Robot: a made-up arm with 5 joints. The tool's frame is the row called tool.
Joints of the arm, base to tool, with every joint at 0 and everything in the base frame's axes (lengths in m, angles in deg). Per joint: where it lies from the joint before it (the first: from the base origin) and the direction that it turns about. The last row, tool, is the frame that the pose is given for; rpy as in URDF.
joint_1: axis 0 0 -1 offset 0.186 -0.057 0.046
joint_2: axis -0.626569 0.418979 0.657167 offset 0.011 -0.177 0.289
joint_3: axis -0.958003 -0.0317 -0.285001 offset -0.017 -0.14 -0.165
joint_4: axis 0 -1 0 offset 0.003 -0.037 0.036
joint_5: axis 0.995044 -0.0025 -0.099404 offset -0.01 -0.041 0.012
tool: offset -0.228 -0.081 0.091 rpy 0 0 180
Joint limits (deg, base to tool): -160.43..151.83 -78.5..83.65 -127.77..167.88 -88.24..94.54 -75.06..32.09
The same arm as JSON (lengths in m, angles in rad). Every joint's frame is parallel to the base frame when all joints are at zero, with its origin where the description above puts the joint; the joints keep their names.
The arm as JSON. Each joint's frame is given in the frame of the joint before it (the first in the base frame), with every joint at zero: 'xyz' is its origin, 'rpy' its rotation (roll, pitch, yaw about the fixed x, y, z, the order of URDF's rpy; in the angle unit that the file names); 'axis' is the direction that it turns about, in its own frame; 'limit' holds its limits. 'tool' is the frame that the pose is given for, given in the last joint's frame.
{"units": {"length": "m", "angle": "rad"}, "joints": [
  {"name": "joint_1", "type": "revolute", "origin": {"xyz": [0.186, -0.057, 0.046], "rpy": [0.0, 0.0, 0.0]}, "axis": [0.0, 0.0, -1.0], "limit": {"lower": -2.8, "upper": 2.6499}},
  {"name": "joint_2", "type": "revolute", "origin": {"xyz": [0.011, -0.177, 0.289], "rpy": [0.0, 0.0, 0.0]}, "axis": [-0.626569, 0.418979, 0.657167], "limit": {"lower": -1.3701, "upper": 1.46}},
  {"name": "joint_3", "type": "revolute", "origin": {"xyz": [-0.017, -0.14, -0.165], "rpy": [0.0, 0.0, 0.0]}, "axis": [-0.958003, -0.0317, -0.285001], "limit": {"lower": -2.23, "upper": 2.9301}},
  {"name": "joint_4", "type": "revolute", "origin": {"xyz": [0.003, -0.037, 0.036], "rpy": [0.0, 0.0, 0.0]}, "axis": [0.0, -1.0, 0.0], "limit": {"lower": -1.5401, "upper": 1.65}},
  {"name": "joint_5", "type": "revolute", "origin": {"xyz": [-0.01, -0.041, 0.012], "rpy": [0.0, 0.0, 0.0]}, "axis": [0.995044, -0.0025, -0.099404], "limit": {"lower": -1.31, "upper": 0.5601}}
], "tool": {"origin": {"xyz": [-0.228, -0.081, 0.091], "rpy": [0.0, 0.0, 3.1416]}}}

